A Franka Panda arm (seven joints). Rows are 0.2 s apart.
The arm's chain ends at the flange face. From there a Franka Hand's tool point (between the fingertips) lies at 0.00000 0.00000 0.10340 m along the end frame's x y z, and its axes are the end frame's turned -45 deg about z.
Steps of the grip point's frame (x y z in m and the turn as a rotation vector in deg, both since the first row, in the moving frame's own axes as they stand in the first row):
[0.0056 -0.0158 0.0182 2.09 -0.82 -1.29]
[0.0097 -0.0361 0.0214 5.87 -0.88 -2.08]
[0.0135 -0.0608 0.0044 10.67 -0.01 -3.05]
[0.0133 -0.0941 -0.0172 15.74 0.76 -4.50]
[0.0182 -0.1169 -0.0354 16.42 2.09 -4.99]
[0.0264 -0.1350 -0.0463 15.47 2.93 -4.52]
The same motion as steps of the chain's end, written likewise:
[-0.0035 -0.0136 0.0183 0.90 -2.06 -1.29]
[-0.0100 -0.0262 0.0220 3.53 -4.77 -2.08]
[-0.0195 -0.0394 0.0062 7.54 -7.55 -3.05]
[-0.0375 -0.0559 -0.0133 11.67 -10.59 -4.50]
[-0.0508 -0.0731 -0.0311 13.09 -10.13 -4.99]
[-0.0601 -0.0916 -0.0424 13.01 -8.87 -4.52]

